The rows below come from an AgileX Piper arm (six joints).
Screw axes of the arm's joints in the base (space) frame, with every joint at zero. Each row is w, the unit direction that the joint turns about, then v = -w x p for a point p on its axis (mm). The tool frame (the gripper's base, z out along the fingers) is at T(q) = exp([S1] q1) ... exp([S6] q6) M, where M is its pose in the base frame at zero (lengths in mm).
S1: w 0 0 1 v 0 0 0
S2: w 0 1 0 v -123 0 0
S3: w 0 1 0 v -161.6 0 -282.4
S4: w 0.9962 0 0.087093 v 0 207.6 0
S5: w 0 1 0 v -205.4 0 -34.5
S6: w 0.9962 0 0.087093 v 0 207.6 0
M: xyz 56.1 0 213.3 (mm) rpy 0 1.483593 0 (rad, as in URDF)
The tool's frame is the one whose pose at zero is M.
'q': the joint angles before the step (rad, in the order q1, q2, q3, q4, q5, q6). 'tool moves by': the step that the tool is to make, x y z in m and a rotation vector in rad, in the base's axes. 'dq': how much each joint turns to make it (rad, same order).
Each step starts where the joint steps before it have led.
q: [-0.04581, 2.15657, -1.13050, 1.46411, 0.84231, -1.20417]
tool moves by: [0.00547, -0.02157, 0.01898, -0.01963, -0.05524, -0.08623]
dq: [-0.04950, -0.05143, -0.00002, 0.02102, -0.03519, -0.00226]
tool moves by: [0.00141, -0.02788, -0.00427, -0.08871, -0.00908, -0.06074]
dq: [-0.05832, -0.00140, 0.00003, -0.04149, -0.07047, -0.01609]
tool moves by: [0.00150, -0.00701, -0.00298, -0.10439, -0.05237, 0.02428]
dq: [-0.00579, 0.00001, -0.00003, -0.01272, -0.06314, -0.09274]
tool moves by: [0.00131, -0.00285, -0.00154, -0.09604, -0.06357, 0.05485]
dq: [0.00106, 0.00000, 0.00002, 0.00002, -0.04225, -0.11992]
